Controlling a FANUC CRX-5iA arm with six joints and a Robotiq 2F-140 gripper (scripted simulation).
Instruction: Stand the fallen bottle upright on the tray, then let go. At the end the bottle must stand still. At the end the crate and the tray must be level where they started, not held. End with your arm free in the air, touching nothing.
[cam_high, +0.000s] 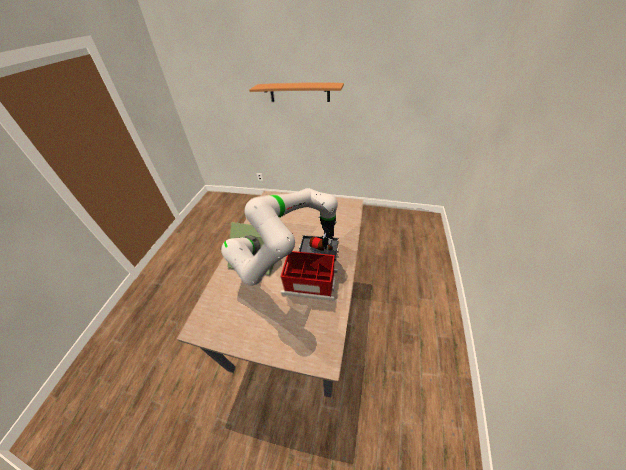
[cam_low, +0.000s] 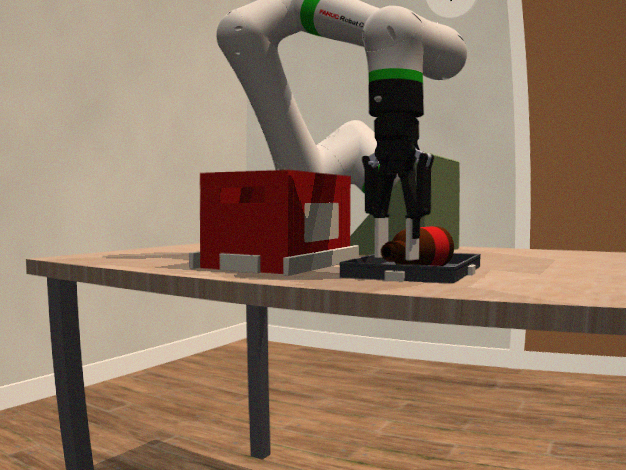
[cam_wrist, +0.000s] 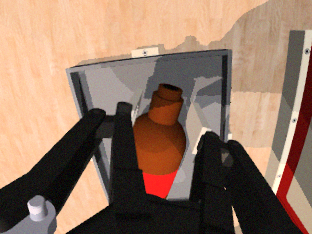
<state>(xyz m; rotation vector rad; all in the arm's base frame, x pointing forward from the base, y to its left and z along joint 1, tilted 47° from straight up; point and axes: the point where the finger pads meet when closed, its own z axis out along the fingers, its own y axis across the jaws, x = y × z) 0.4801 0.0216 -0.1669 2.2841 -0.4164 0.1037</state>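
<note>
The brown bottle lies 5 cm behind my hand, 2 cm to the left of it and 2 cm below it. Also, from my hand: dark tray 7 cm behind, 5 cm below, 2 cm to the left; then red crate 26 cm to the right, 8 cm behind, 2 cm above.
</note>
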